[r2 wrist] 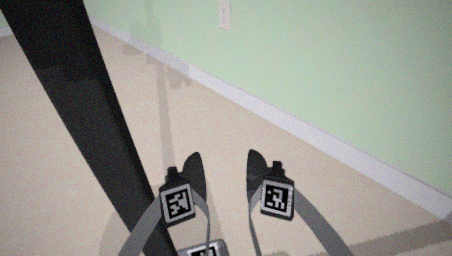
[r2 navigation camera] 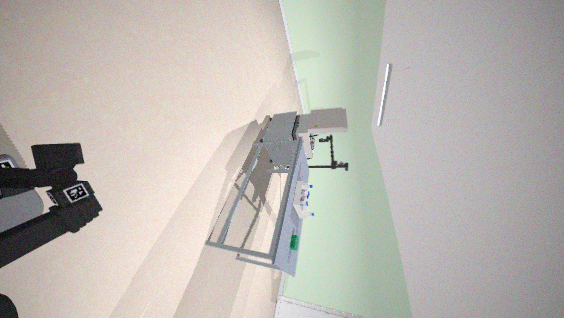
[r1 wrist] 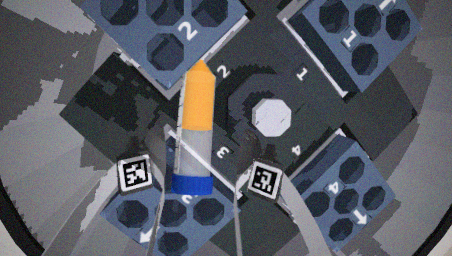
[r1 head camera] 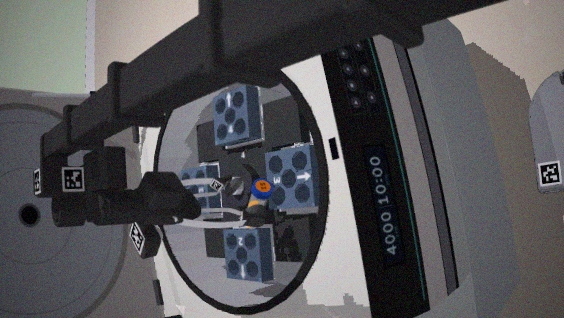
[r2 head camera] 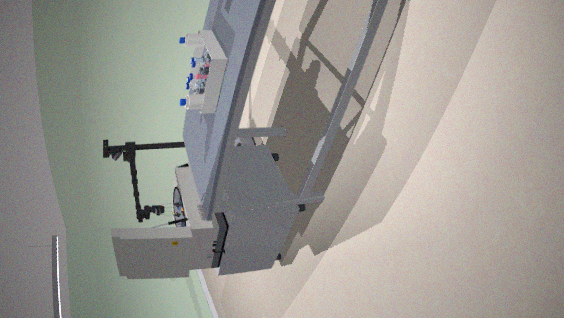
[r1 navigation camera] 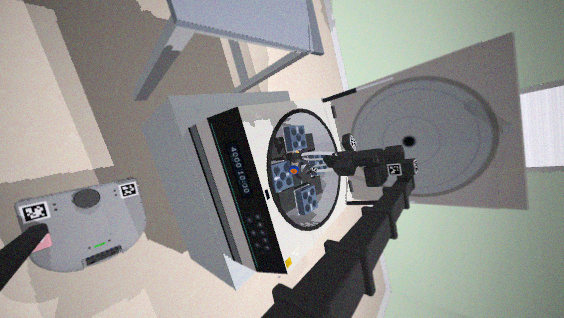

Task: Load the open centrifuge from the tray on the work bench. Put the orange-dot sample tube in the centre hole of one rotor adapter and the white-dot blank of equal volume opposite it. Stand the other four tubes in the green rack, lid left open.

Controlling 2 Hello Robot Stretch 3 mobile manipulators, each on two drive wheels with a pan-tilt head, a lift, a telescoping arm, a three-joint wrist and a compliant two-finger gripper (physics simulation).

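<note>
The orange-dot tube (r1 head camera: pixel 261 188) (r1 navigation camera: pixel 294 171) (r1 wrist: pixel 197 112) leans in the open centrifuge (r1 head camera: pixel 340 240) (r1 navigation camera: pixel 256 137). Its blue cap is by rotor adapter 3 (r1 head camera: pixel 289 165) (r1 navigation camera: pixel 282 176) and its tip by adapter 2 (r1 head camera: pixel 250 255) (r1 wrist: pixel 207 37). My r1 gripper (r1 head camera: pixel 248 201) (r1 navigation camera: pixel 301 164) (r1 wrist: pixel 201 147) is open, its fingers on either side of the tube, apart from it in the r1 wrist view. My r2 gripper (r2 wrist: pixel 225 175) is open and empty above the floor. The tray (r2 head camera: pixel 216 85) (r2 navigation camera: pixel 298 197) holds several tubes; the white-dot blank cannot be told apart. The green rack (r2 navigation camera: pixel 294 242) stands on the bench.
Adapter 4 (r1 head camera: pixel 237 117) (r1 wrist: pixel 327 175) and adapter 1 (r1 wrist: pixel 367 42) surround the hub. The raised centrifuge lid (r1 navigation camera: pixel 510 100) (r2 head camera: pixel 150 255) stands behind the bowl. The work bench (r1 navigation camera: pixel 240 20) (r2 head camera: pixel 197 145) is beside the centrifuge. A robot base (r1 navigation camera: pixel 107 220) is on the floor in front.
</note>
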